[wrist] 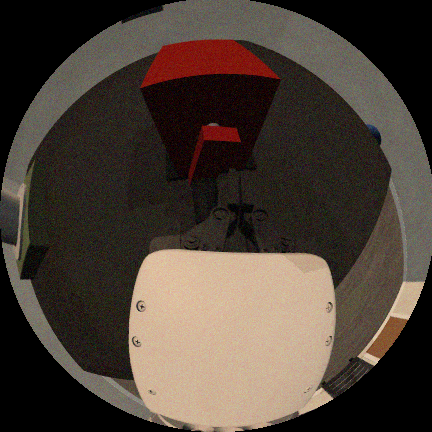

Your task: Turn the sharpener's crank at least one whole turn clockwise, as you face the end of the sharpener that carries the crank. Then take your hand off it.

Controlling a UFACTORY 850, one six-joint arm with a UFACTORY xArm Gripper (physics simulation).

gripper: 237, 182
black crank handle: 204, 191
